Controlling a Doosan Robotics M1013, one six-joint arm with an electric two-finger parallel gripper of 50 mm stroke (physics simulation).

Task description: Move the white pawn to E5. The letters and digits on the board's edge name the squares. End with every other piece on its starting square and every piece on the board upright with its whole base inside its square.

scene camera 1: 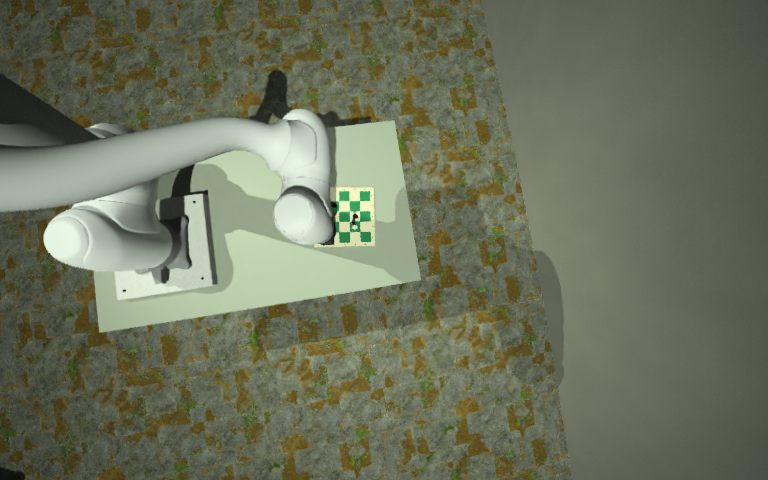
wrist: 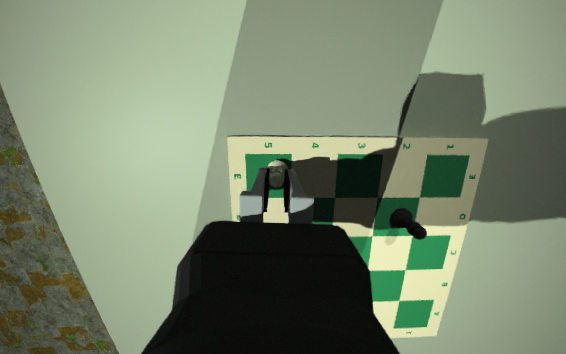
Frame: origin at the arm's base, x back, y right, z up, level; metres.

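Seen in the pictures: gripper, fingertip midpoint: (wrist: 276,181); arm's base, link origin: (scene camera 1: 163,245).
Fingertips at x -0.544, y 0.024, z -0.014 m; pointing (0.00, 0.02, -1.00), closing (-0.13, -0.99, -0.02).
Note:
Offsets run from my fingertips to a thing's top centre.
My gripper (wrist: 276,181) is shut on the white pawn {dx +0.008, dy -0.001, dz +0.027 m} (wrist: 276,174); the rounded top shows between the fingertips. In the wrist view the pawn appears over the green E5 square of the board {dx -0.080, dy -0.063, dz -0.009 m} (wrist: 290,144) (scene camera 1: 373,209), with a little green around it. The pawn's base is hidden, so I cannot tell whether it touches the board. In scene camera 1 the arm hides the gripper, the white pawn and that corner of the board. A dark pawn {dx -0.046, dy -0.108, dz +0.022 m} (wrist: 401,219) stands on D2 in the wrist view.
In scene camera 1 a small dark piece {dx -0.119, dy -0.059, dz +0.022 m} (scene camera 1: 355,217) shows on the board, and a dark spot beside the arm's wrist (scene camera 1: 303,216) may be another piece. The gripper body hides the board's lower left part in the wrist view. The arm's shadow crosses the board.

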